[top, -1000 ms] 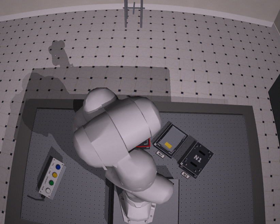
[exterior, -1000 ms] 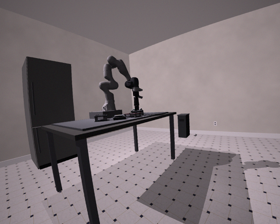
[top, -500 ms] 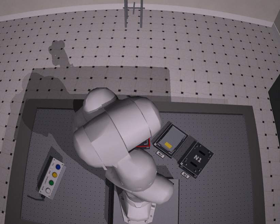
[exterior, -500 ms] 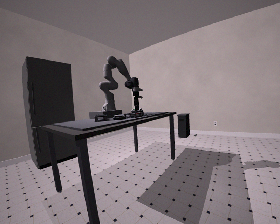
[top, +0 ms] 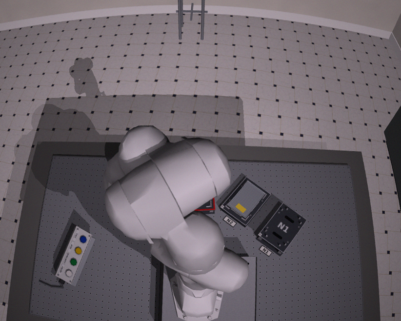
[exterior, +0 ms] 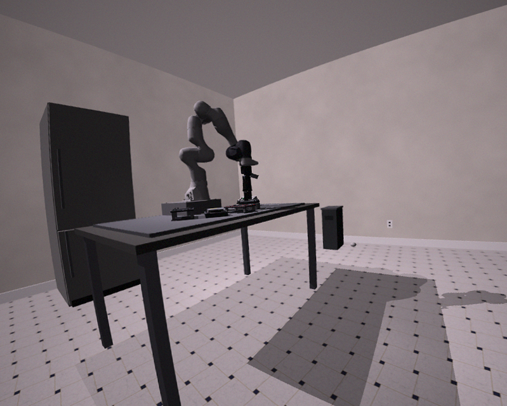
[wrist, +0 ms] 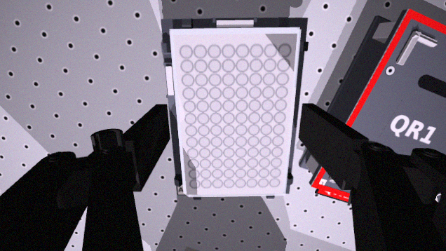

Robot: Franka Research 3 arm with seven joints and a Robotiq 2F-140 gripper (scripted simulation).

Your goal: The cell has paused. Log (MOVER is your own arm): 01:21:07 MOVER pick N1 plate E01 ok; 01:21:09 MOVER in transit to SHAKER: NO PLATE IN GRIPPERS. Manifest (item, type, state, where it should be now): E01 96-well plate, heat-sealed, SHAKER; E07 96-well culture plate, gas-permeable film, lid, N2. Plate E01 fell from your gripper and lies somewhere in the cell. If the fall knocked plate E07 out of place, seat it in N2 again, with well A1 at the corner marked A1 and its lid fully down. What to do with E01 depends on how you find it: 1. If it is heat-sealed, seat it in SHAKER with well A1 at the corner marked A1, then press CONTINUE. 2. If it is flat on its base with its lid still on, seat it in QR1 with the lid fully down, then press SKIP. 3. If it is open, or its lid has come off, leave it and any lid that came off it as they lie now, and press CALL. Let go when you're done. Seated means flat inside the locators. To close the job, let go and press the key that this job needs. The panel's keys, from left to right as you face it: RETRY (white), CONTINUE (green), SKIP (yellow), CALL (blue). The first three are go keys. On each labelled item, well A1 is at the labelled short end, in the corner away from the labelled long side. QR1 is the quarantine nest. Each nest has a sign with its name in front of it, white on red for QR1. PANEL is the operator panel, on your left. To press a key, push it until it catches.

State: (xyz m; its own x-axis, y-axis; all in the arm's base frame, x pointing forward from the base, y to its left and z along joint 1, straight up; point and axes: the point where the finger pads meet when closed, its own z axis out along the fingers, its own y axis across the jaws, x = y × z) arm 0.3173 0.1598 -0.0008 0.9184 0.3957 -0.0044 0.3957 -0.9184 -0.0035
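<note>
Right now the plate E01 is 2 cm below my hand. The rest, counted from my hand: A1 corner mark: 1 cm behind, 25 cm to the right, 6 cm below; then blue key: 18 cm behind, 26 cm to the left, 2 cm below; then lidded culture plate: 1 cm ahead, 34 cm to the right, 5 cm below.
</note>
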